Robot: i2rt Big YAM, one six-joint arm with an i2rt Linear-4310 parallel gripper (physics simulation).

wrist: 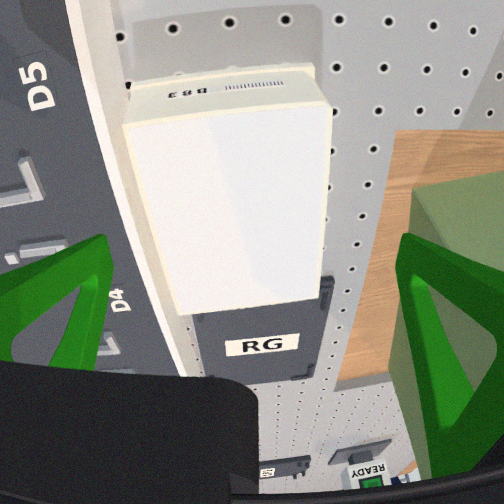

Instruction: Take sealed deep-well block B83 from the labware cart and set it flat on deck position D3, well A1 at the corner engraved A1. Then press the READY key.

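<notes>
The sealed deep-well block B83 (pixel 230 200) is a cream block with a smooth white seal on top; its far side carries a small printed label. It fills the middle of the wrist view. My gripper (pixel 252 280) is open, with green fingers wide apart on either side of the block and above it, touching nothing. The dark deck (pixel 55 165) lies to the left, with engraved marks D5 (pixel 36 86) and D4 (pixel 120 300) and grey corner brackets. D3 is not in view. The READY key (pixel 369 475) shows small at the bottom right.
A dark block labelled RG (pixel 261 344) sits just below the white block. A perforated grey surface (pixel 400 75) spreads behind. A wooden board (pixel 400 240) and an olive-green box (pixel 460 240) stand to the right. A cream rail (pixel 107 165) separates deck and perforated surface.
</notes>
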